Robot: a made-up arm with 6 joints. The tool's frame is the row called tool.
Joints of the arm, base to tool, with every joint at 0 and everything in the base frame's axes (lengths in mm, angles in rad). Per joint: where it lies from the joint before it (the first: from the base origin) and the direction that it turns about. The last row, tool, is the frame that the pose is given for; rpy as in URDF.
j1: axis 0.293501 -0.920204 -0.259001 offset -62 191 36
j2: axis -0.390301 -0.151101 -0.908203 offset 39 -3 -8
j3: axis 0 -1 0 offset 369 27 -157
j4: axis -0.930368 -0.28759 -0.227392 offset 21 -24 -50
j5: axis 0 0 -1 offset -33 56 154
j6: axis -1 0 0 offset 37 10 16
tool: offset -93 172 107 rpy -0.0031 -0.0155 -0.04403
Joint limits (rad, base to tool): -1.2..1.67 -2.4..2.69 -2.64..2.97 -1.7..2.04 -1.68..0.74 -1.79..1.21
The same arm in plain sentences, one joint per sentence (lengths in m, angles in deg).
The arm has six revolute joints in a row. What follows holds with every joint at zero, and every direction is one of the base frame's.
Joint 1 lies 0.062 m along -x and 0.191 m along +y and 0.036 m along +z from the base frame's origin and turns about the direction (0.293501, -0.920204, -0.259001), from -68.75 to 95.68 deg.
Joint 2 lies 0.039 m along +x and 0.003 m along -y and 0.008 m along -z from joint 1 and turns about the direction (-0.390301, -0.151101, -0.908203), from -137.51 to 154.13 deg.
Joint 3 lies 0.369 m along +x and 0.027 m along +y and 0.157 m along -z from joint 2 and turns about -y, from -151.26 to 170.17 deg.
Joint 4 lies 0.021 m along +x and 0.024 m along -y and 0.05 m along -z from joint 3 and turns about the direction (-0.930368, -0.28759, -0.227392), from -97.4 to 116.88 deg.
Joint 5 lies 0.033 m along -x and 0.056 m along +y and 0.154 m along +z from joint 4 and turns about -z, from -96.26 to 42.4 deg.
Joint 6 lies 0.037 m along +x and 0.01 m along +y and 0.016 m along +z from joint 5 and turns about -x, from -102.56 to 69.33 deg.
The tool frame, which is the frame that the pose is given for, lies 0.093 m along -x and 0.172 m along +y and 0.107 m along +z from joint 6; its axes are the base frame's turned by roll -0.18, pitch -0.89 and yaw -2.52 deg (as in URDF: about the fixed x, then y, then z).

